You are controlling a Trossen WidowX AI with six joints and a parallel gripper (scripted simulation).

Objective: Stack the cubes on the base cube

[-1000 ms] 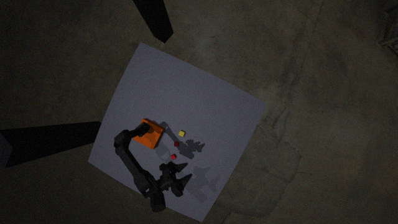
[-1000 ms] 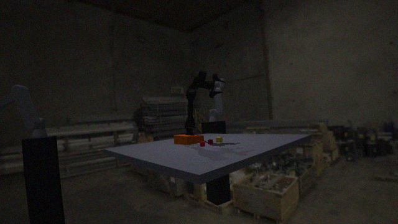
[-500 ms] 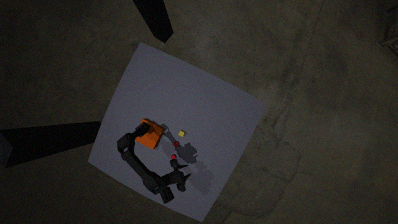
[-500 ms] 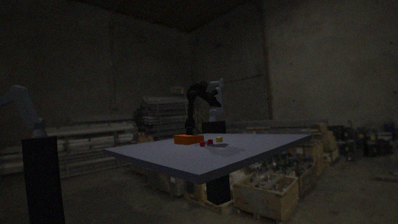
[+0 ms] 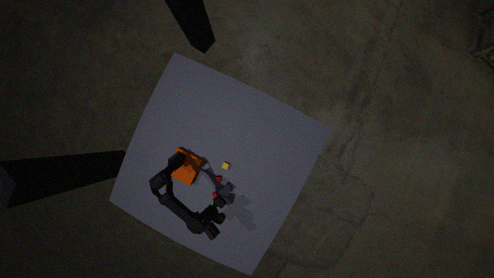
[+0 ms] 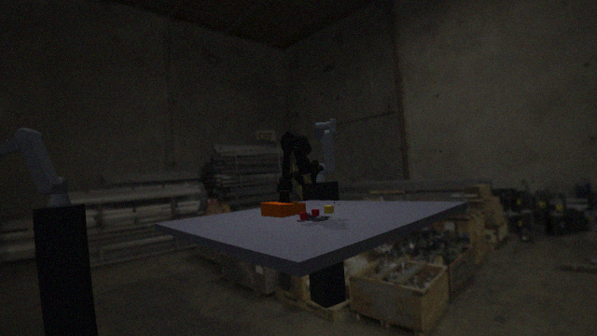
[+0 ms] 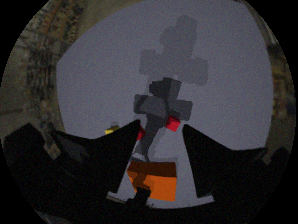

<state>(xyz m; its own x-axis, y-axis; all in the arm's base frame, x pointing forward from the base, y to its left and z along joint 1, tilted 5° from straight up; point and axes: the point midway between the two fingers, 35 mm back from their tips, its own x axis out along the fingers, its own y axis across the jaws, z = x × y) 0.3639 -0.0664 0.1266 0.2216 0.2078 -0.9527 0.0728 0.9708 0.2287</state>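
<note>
Now: the yellow cube 100 mm behind my gripper tip, 180 mm to the left of it and 130 mm below it.
</note>
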